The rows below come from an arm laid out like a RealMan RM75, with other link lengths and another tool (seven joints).
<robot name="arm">
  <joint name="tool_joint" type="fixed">
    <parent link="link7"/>
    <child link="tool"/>
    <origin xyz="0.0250 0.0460 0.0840" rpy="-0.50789 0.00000 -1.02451"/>
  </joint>
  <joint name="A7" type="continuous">
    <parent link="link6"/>
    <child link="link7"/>
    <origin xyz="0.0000 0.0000 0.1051" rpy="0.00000 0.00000 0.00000"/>
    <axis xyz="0 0 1"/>
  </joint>
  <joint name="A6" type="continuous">
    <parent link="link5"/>
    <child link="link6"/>
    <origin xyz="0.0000 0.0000 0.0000" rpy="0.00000 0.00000 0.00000"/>
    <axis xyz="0 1 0"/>
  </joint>
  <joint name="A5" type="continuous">
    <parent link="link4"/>
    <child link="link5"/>
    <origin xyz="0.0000 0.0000 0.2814" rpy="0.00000 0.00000 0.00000"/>
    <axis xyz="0 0 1"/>
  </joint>
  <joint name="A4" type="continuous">
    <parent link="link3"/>
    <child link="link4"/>
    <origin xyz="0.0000 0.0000 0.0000" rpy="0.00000 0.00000 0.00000"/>
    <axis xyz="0 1 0"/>
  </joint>
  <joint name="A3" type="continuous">
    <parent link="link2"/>
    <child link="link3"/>
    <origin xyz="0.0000 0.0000 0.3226" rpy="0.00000 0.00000 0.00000"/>
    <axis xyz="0 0 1"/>
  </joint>
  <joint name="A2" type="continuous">
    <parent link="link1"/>
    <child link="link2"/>
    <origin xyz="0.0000 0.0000 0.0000" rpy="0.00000 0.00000 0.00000"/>
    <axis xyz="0 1 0"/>
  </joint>
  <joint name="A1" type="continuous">
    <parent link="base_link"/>
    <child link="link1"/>
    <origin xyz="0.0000 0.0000 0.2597" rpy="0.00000 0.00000 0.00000"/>
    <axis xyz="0 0 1"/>
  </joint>
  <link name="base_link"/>
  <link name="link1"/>
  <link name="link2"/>
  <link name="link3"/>
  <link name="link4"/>
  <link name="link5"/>
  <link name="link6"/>
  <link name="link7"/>
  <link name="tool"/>
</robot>
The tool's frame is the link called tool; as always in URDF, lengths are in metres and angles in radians. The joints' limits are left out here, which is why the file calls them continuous.
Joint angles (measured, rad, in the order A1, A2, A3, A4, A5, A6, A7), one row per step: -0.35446, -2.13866, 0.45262, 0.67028, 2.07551, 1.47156, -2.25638; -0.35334, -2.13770, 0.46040, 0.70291, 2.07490, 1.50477, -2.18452; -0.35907, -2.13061, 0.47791, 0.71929, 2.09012, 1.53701, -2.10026; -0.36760, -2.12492, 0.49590, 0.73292, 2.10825, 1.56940, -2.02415; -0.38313, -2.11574, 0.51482, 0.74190, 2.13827, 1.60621, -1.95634; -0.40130, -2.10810, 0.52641, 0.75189, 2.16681, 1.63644, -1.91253; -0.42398, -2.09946, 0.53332, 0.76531, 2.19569, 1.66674, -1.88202; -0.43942, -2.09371, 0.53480, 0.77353, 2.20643, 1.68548, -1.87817; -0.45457, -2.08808, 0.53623, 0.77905, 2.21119, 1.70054, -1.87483; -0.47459, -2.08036, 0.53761, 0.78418, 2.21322, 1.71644, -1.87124; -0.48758, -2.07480, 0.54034, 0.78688, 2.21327, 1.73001, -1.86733
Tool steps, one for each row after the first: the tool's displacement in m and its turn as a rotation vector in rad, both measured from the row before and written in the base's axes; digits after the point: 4 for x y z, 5 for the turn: 0.0086, -0.0037, 0.0058, 0.01502, 0.04977, -0.09117; 0.0086, -0.0045, -0.0001, -0.00764, 0.06159, -0.10542; 0.0087, -0.0045, -0.0017, -0.01445, 0.05282, -0.10156; 0.0087, -0.0040, -0.0024, -0.03047, 0.05076, -0.10211; 0.0075, -0.0012, -0.0005, -0.02700, 0.03769, -0.07771; 0.0079, 0.0013, 0.0021, -0.02538, 0.03339, -0.06912; 0.0057, 0.0027, 0.0032, -0.01299, 0.00959, -0.03005; 0.0058, 0.0033, 0.0032, -0.00815, 0.00544, -0.02717; 0.0076, 0.0050, 0.0045, -0.00615, 0.00483, -0.03278; 0.0054, 0.0026, 0.0029, -0.00663, 0.00186, -0.02488
